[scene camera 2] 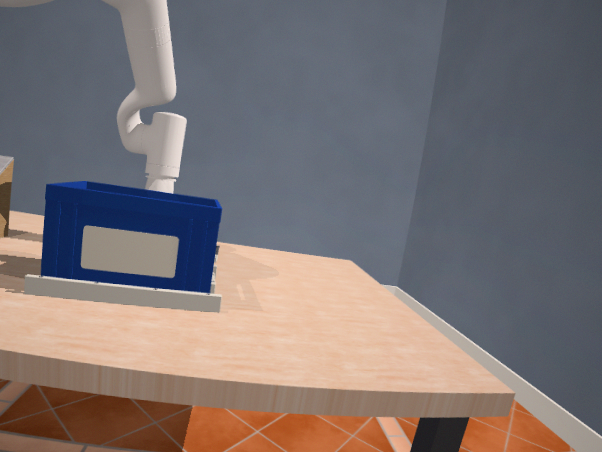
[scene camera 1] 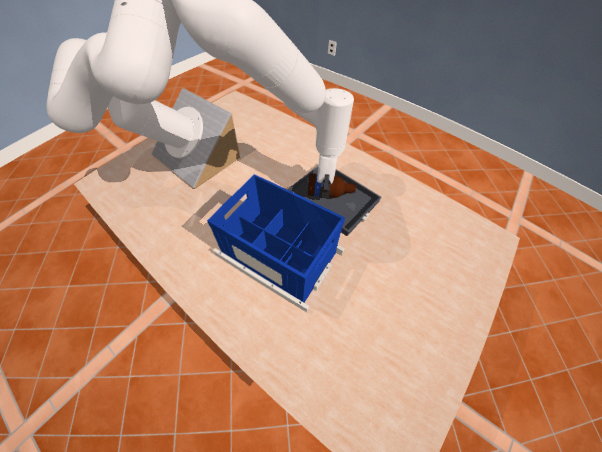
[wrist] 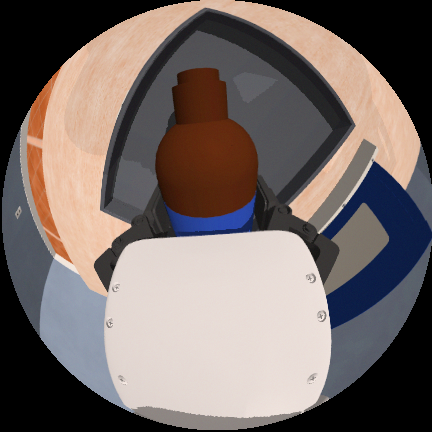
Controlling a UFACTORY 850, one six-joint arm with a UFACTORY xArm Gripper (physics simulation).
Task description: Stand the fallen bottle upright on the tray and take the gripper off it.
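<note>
The brown bottle (scene camera 1: 341, 185) (wrist: 206, 160) with a blue label lies on its side in the dark grey tray (scene camera 1: 375, 198) (wrist: 344, 129). In the wrist view its neck points to the top, away from the gripper's body. My gripper (scene camera 1: 323, 189) (wrist: 209, 191) points down over the tray and is shut on the bottle around its blue label, one finger on each side. The wrist view hides the bottle's base behind the gripper's cover. In scene camera 2 the bottle, the tray and the fingers are hidden behind the blue crate.
A blue crate (scene camera 1: 295, 270) (scene camera 2: 200, 240) (wrist: 407, 227) with inner dividers stands right beside the tray, its walls higher than the tray. Pale rails (scene camera 1: 260, 281) (scene camera 2: 122, 294) (wrist: 350, 185) lie along the crate's foot. The arm's sloped base block (scene camera 1: 224, 157) stands at the far left of the table.
</note>
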